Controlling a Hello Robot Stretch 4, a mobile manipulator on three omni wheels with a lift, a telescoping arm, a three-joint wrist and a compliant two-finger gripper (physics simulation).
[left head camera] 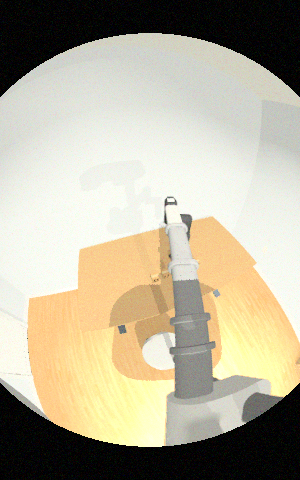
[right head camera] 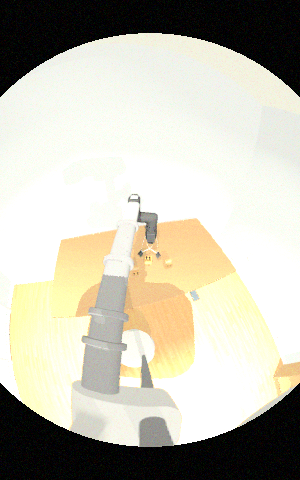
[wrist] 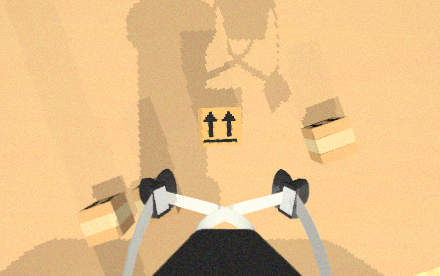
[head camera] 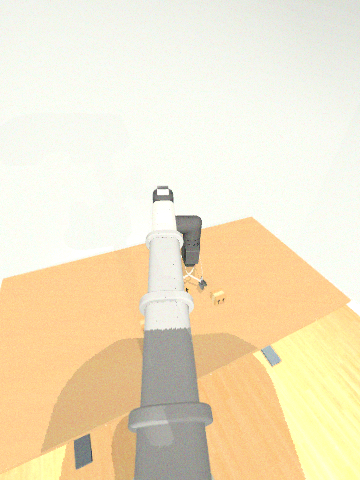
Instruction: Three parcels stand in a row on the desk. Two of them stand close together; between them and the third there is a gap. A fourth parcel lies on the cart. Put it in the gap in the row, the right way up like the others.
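Places are measured from the robot's base along level axes (x ahead, y right, z down), in centimetres.
Where they show: gripper, between the fingertips: (right head camera: 148, 256) (wrist: 223, 184) (head camera: 187, 288); robot's base, origin of its link: (left head camera: 162, 349) (right head camera: 134, 347).
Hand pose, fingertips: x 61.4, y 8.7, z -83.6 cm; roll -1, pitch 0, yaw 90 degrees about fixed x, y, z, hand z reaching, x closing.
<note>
Each offset is from my fingertips to the top centre of the thing. Level surfaces: height alone.
A parcel {dx +5.4, dy -0.4, dz +9.3 cm} (right head camera: 148, 260) (wrist: 220, 126) lies on its back on the desk {dz +14.4 cm} (head camera: 60, 310) (wrist: 385, 65), arrow face up, somewhat behind the row's gap. The third parcel {dx +3.5, dy +14.7, dz +9.3 cm} (head camera: 218, 297) (right head camera: 168, 262) (wrist: 331, 140) stands alone to the right. The two close parcels stand to the left: the outer one {dx -7.6, dy -16.7, dz +9.3 cm} (left head camera: 155, 278) (wrist: 102, 223) and the inner one {dx -4.6, dy -9.2, dz +9.3 cm} (left head camera: 165, 274) (wrist: 137, 201), mostly hidden behind the left finger in the wrist view. My gripper (right head camera: 149, 254) (wrist: 223, 184) is open with nothing between its fingers, high above the desk, on the robot's side of the lying parcel in the wrist view.
My telescoping arm (head camera: 167, 365) (left head camera: 192, 325) (right head camera: 110, 320) reaches across the desk and hides part of it. A white wall (head camera: 100, 125) stands behind the desk. Grey desk legs (head camera: 83, 451) (head camera: 271, 355) show at the front edge. A wooden surface (right head camera: 291, 370) shows at the far right.
</note>
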